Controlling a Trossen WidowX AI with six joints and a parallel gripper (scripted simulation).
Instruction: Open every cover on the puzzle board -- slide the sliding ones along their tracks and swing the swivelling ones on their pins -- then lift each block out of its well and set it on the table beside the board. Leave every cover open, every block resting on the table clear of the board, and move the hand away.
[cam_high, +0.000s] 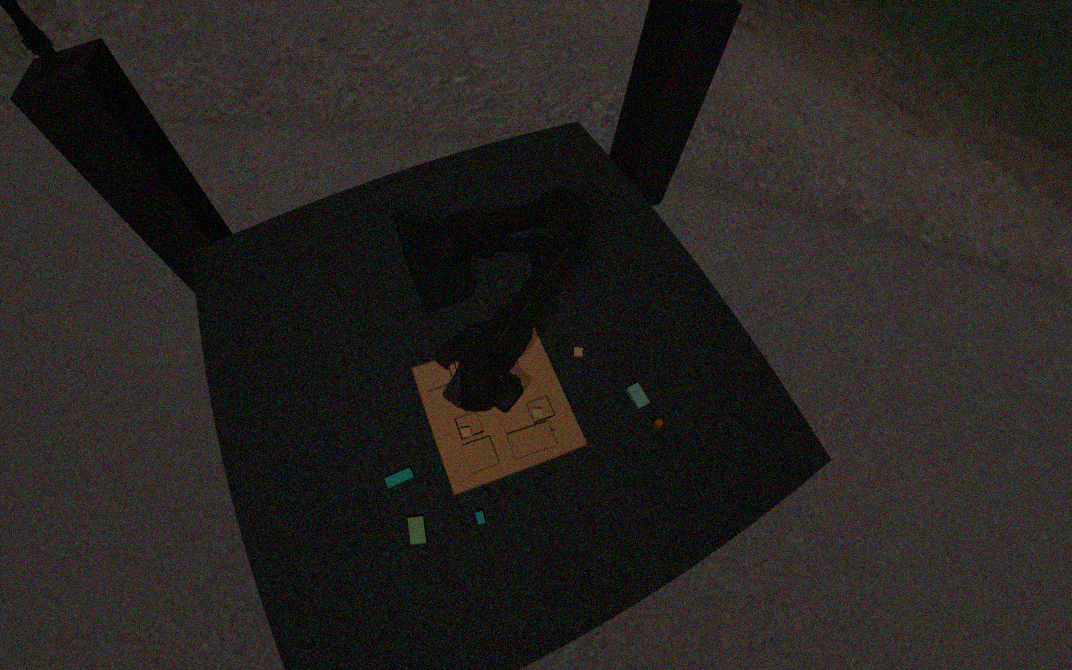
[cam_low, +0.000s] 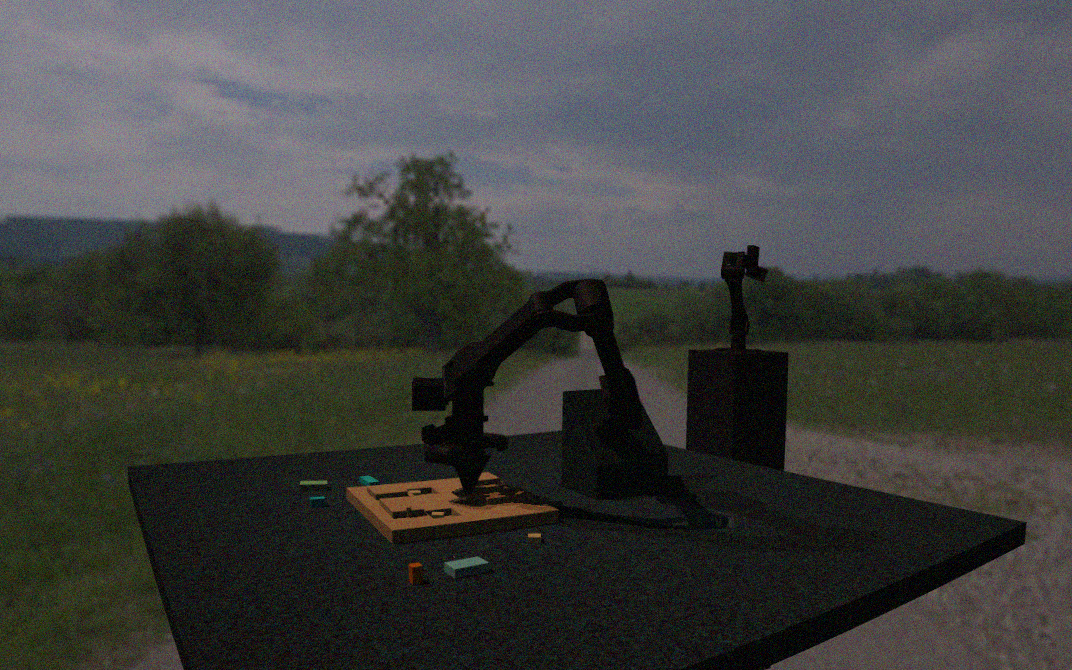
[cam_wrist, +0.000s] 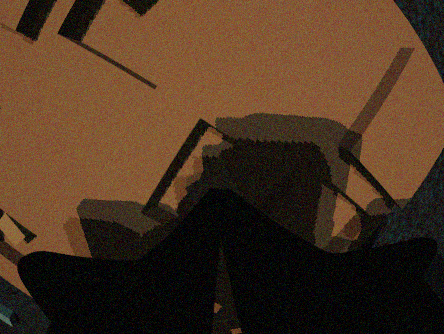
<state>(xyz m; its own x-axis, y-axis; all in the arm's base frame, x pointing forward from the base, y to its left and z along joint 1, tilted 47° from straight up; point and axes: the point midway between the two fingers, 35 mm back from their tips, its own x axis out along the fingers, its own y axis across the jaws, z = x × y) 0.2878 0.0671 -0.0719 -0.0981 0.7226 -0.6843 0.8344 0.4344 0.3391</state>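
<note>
Right now the tan puzzle board is 40 mm ahead of my gripper tip. Also, from my gripper tip: pale teal block: 130 mm ahead, 330 mm to the left, 10 mm below; then green block: 250 mm ahead, 220 mm to the right, 10 mm below; then small teal block: 260 mm ahead, 90 mm to the right, 10 mm below.
</note>
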